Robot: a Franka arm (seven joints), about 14 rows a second.
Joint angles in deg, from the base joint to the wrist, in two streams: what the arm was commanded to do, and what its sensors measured. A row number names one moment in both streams.
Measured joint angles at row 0:
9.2 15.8 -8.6 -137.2 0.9 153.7 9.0
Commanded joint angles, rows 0 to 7:
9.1 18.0 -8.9 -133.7 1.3 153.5 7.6
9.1 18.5 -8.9 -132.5 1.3 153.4 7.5
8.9 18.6 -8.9 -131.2 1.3 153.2 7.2
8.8 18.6 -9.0 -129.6 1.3 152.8 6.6
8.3 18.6 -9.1 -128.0 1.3 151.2 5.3
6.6 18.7 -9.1 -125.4 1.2 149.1 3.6
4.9 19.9 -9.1 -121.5 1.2 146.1 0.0
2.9 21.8 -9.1 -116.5 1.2 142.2 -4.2
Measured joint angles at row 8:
6.4 18.6 -9.0 -125.2 0.9 148.4 2.2
